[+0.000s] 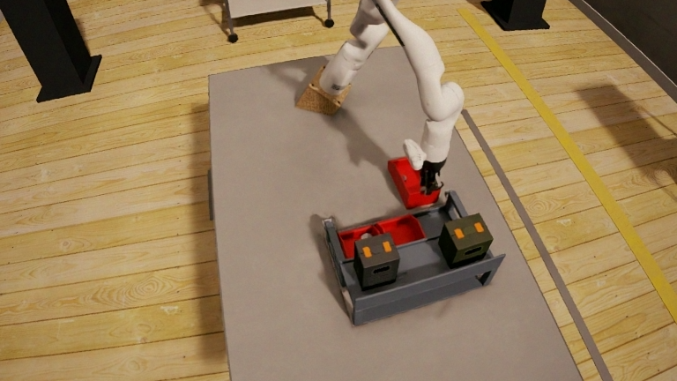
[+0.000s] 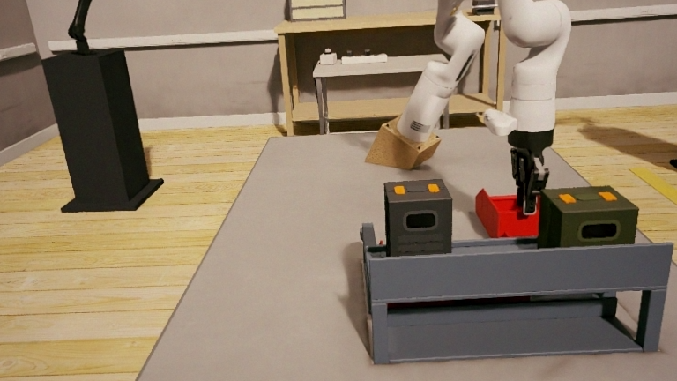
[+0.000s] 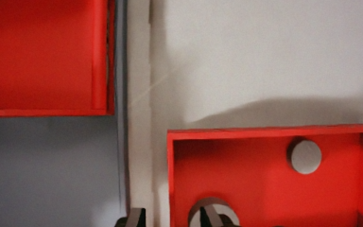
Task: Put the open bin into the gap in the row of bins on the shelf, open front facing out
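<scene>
The grey round part lies 100 mm behind my hand, 90 mm below it and 30 mm to the right of it. Also, from my hand: dark grey box 240 mm ahead, 210 mm to the right, 70 mm above; then green box 230 mm ahead, 50 mm above, 20 mm to the left; then grey shelf 170 mm ahead, 100 mm to the right, 30 mm below.
</scene>
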